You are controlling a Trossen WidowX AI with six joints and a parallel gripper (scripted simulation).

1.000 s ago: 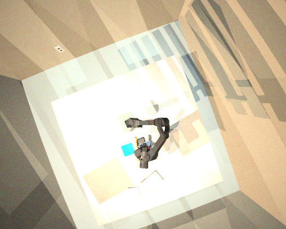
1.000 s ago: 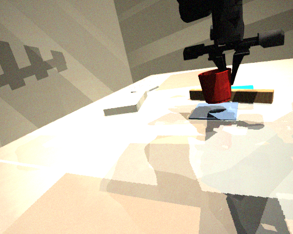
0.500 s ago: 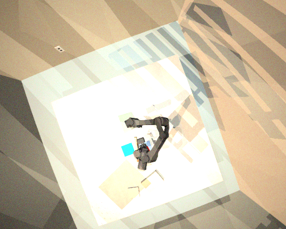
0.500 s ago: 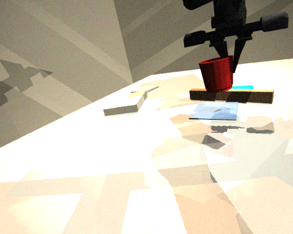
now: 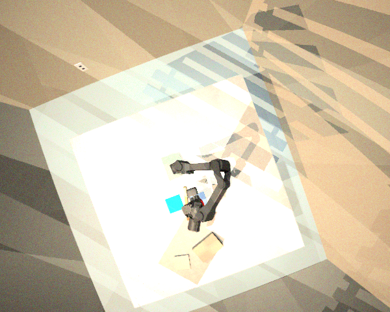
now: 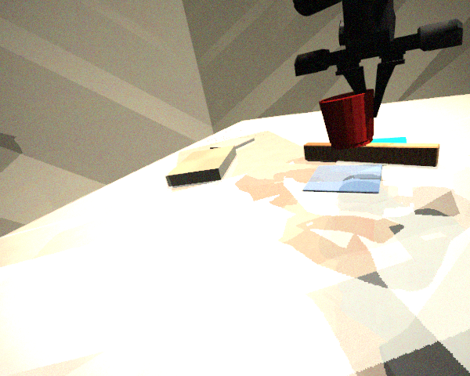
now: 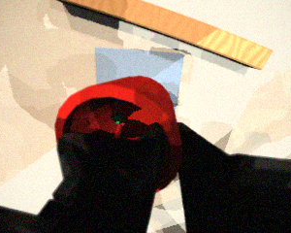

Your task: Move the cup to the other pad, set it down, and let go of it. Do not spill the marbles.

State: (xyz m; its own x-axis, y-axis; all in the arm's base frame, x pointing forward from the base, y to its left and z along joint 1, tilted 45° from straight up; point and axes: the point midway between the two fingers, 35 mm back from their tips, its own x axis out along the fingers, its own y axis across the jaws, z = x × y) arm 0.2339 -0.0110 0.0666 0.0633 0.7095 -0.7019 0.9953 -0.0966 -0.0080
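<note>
My gripper tip is 50 mm short of the green marble, 10 mm to the right of it and 20 mm above it. Also, from my gripper tip: wooden bar (20 mm ahead, 80 mm to the right, 90 mm below); then red cup (30 mm ahead); then blue pad (40 mm ahead, 100 mm below).
</note>
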